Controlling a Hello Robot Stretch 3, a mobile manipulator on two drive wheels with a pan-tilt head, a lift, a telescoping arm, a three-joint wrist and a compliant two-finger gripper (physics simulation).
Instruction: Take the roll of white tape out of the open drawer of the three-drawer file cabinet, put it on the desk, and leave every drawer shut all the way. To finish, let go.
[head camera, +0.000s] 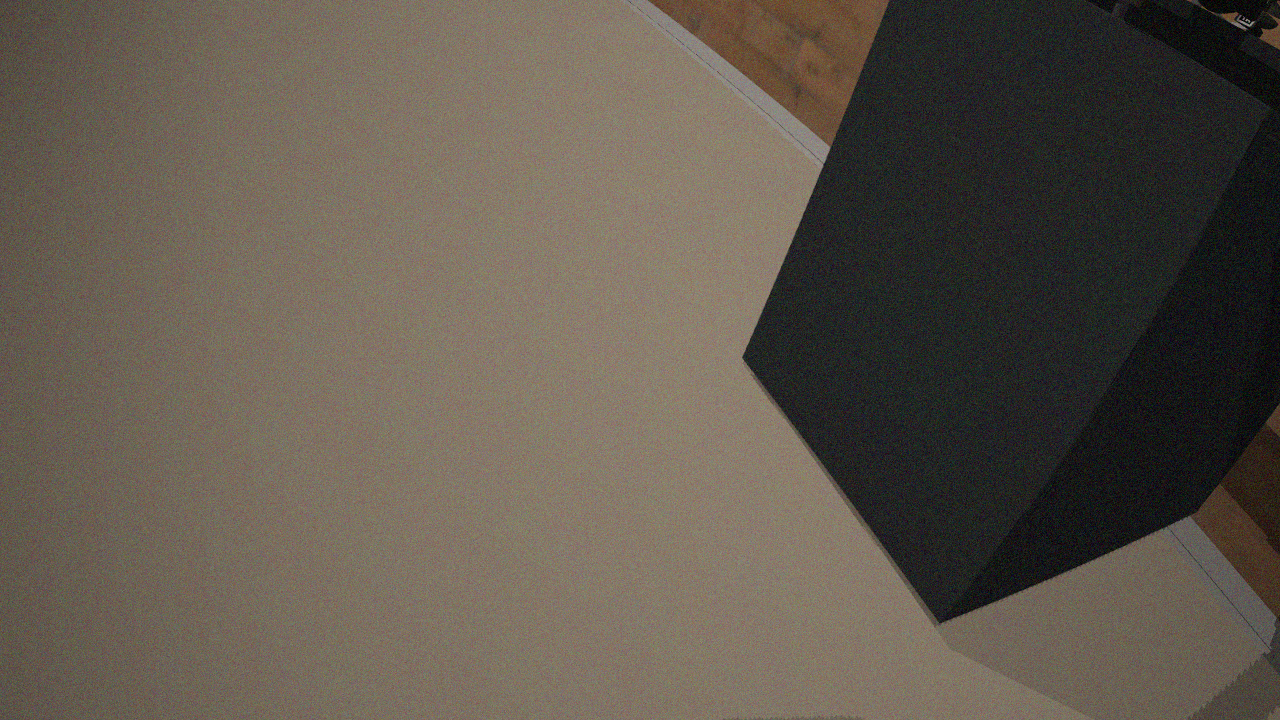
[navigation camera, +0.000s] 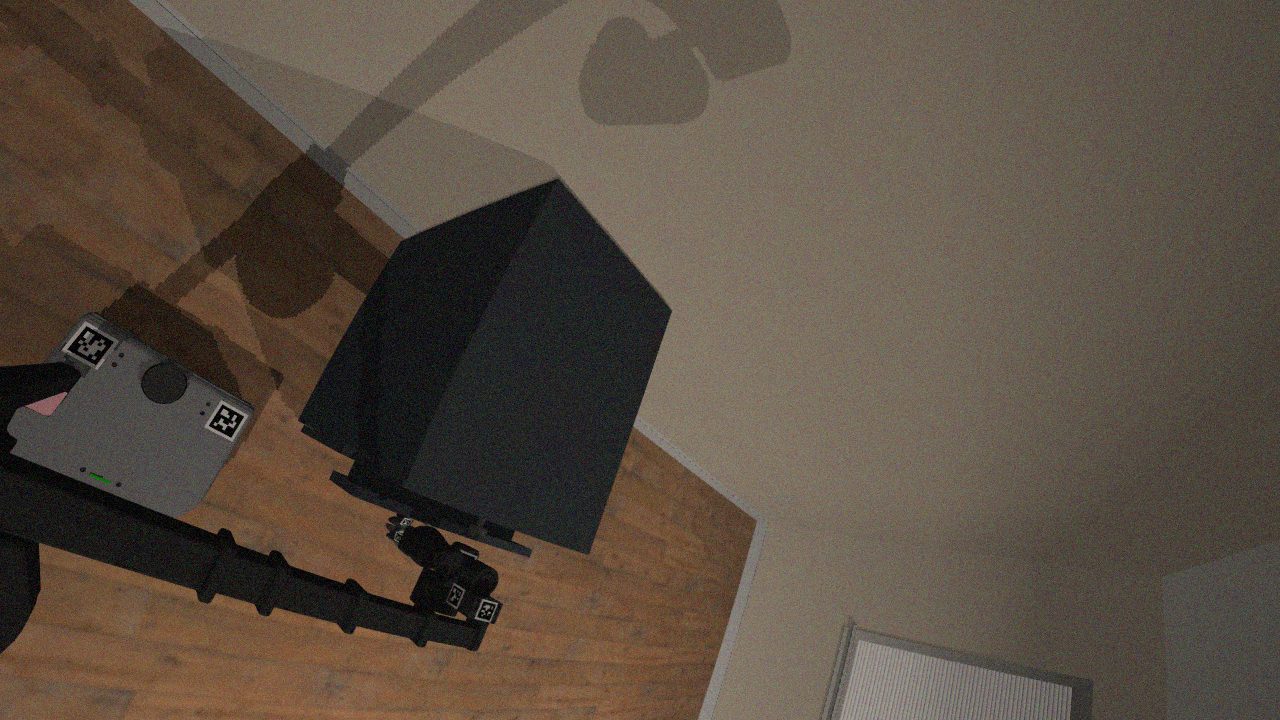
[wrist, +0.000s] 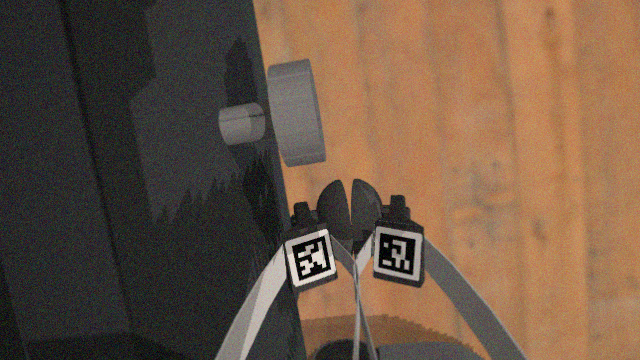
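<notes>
A dark cabinet (head camera: 975, 268) (navigation camera: 528, 358) stands against the wall. In the navigation view a drawer front (navigation camera: 358, 488) stands out from its front side. In the wrist view a grey round knob (wrist: 298, 112) sticks out past the edge of a dark panel (wrist: 185, 120), with a smaller grey cylinder (wrist: 242, 124) beside it. My gripper (head camera: 1260, 21) (navigation camera: 393, 530) (wrist: 348, 207) is at the drawer front, close beside the panel edge and near the knob. Its fingertips are nearly together, with nothing held between them. No roll of tape or desk can be made out; the drawer's inside is hidden.
My grey base (navigation camera: 134, 429) stands on the wooden floor (navigation camera: 572, 644) at the left in the navigation view. My telescoping arm (navigation camera: 304, 586) reaches past the cabinet's front. A wall (head camera: 402, 358) (navigation camera: 895, 313) rises behind the cabinet. A window with a blind (navigation camera: 957, 685) is at the lower right.
</notes>
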